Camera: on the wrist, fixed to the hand. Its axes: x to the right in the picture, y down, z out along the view.
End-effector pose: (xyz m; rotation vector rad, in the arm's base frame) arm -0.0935 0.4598 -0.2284 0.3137 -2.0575 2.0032
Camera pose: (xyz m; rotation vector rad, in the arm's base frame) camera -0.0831 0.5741 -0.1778 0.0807 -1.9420 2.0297
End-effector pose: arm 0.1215 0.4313 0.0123 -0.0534 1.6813 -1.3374
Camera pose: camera 0.0146 0.4918 0.0374 0.1409 1.7868 -1.3632
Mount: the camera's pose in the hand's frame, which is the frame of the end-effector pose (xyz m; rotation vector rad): 0.0091 -0.0477 -0.1156 0.0406 0.1759 0.0597
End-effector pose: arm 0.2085 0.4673 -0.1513 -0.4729 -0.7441 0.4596
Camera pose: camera 0.3093 0.4062 -0.1942 -0.4918 -0.5515 0.4814
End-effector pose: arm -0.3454 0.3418 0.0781 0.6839 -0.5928 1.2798
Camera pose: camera -0.2942 0.4268 0.0015 0.5833 -0.4470 1.3947
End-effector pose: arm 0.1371 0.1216 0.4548 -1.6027 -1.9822 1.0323
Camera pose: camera 0.1834 0.1611 0.5644 -1.6786 -1.7972 0.9131
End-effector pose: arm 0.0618 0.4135 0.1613 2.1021 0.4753 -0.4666
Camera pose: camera 0.0629 0.5368 0.1839 2.2007 0.5060 -0.2599
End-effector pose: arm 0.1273 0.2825 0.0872 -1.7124 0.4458 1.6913
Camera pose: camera 0.2454 0.2409 0.0803 -1.8422 0.6136 1.5678
